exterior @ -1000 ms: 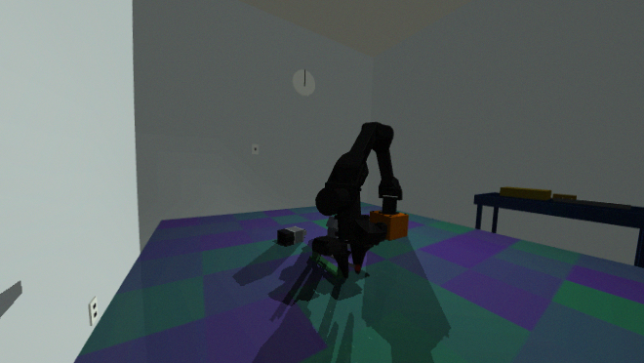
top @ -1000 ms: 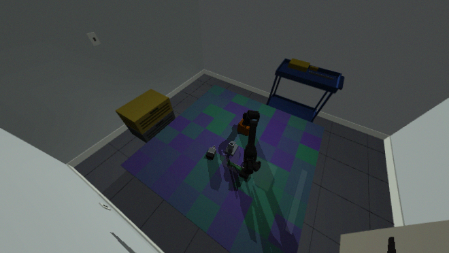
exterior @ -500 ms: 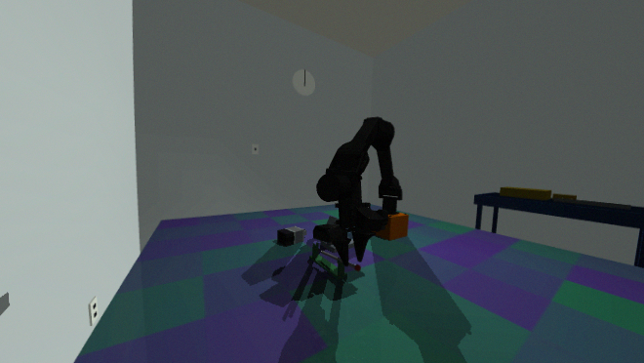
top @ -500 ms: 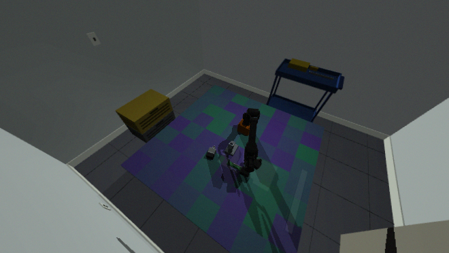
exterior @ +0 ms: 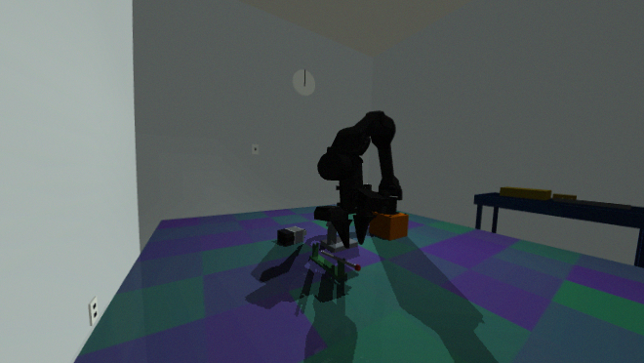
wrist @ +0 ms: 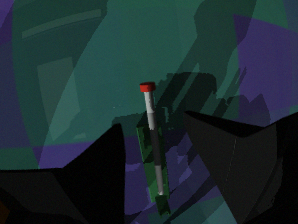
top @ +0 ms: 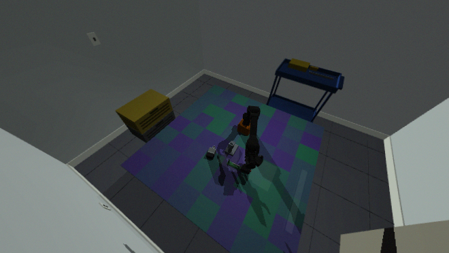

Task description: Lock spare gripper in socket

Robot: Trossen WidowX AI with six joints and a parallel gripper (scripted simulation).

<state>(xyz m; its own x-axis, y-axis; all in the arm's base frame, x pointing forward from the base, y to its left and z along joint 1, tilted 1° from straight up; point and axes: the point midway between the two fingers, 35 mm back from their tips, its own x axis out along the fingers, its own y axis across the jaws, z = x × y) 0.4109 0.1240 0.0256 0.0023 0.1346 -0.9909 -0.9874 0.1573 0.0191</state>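
The green cradle lies 10 mm behind my gripper tip, 100 mm to the right of it and 70 mm below it. From my gripper tip the other things lie so: grey mount (140 mm behind, 180 mm to the right, 40 mm below); then spare gripper (60 mm behind, 320 mm to the right, 70 mm below).
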